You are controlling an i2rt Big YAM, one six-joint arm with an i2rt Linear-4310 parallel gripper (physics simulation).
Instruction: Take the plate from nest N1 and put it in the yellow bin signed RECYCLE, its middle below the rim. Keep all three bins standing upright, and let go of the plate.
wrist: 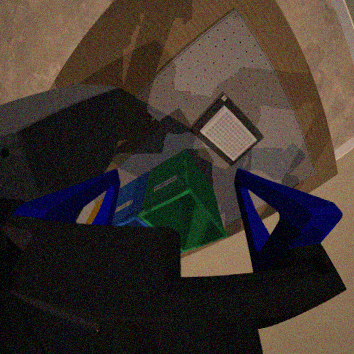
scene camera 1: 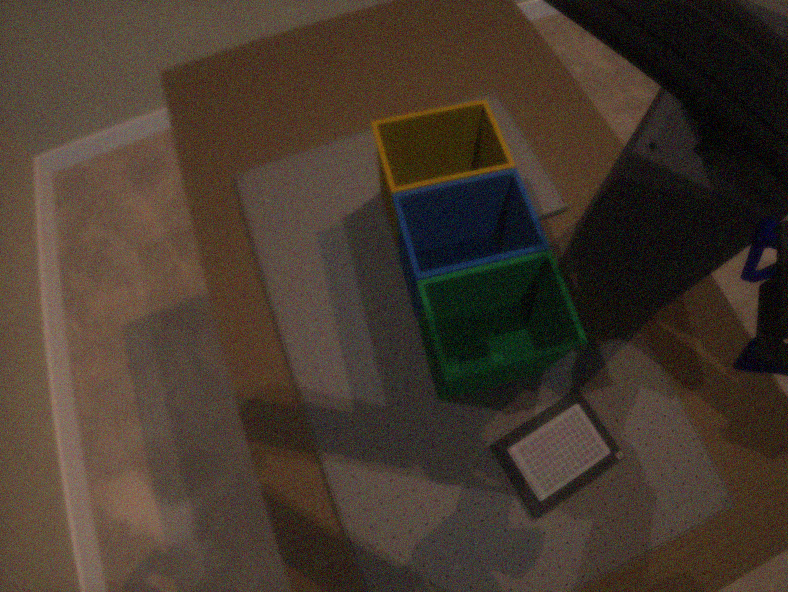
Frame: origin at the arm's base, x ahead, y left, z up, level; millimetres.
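Seen in the pictures: gripper, fingertip midpoint: [wrist: 176,175] [scene camera 1: 743,322].
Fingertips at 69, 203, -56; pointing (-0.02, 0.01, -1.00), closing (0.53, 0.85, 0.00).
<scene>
A point is followed by its place in that frame, as x, y, z.
The plate, a pale gridded rectangle [scene camera 1: 560,451] {202, 277, -332} [wrist: 229,132] {197, 281, -343}, lies flat in a dark-framed nest [scene camera 1: 538,507] {251, 345, -347} [wrist: 242,117] {179, 326, -347} in front of the green bin. I cannot read the nest's label. The yellow bin [scene camera 1: 439,146] {260, -223, -261} stands upright at the far end of the row of three; in the wrist view a sliver of the yellow bin [wrist: 94,212] {193, -192, -297} shows through the left finger. Its sign cannot be read. My gripper [scene camera 1: 742,321] {69, 203, -56} [wrist: 176,175] {69, 203, -56} is open and empty, at the right edge of the scene view, to the right of the bins and nest and apart from them.
The blue bin [scene camera 1: 471,223] {239, -91, -299} [wrist: 131,200] {188, -6, -249} stands upright beside the yellow one, and the green bin [scene camera 1: 503,318] {220, 59, -356} [wrist: 172,175] {184, 119, -260} stands upright nearest the plate. The dark arm covers the upper right of the scene view. A grey perforated board [scene camera 1: 299,254] {526, -129, -359} [wrist: 200,65] {24, 293, -359} lies on the wooden table [scene camera 1: 305,63] {457, -603, -372}.
</scene>
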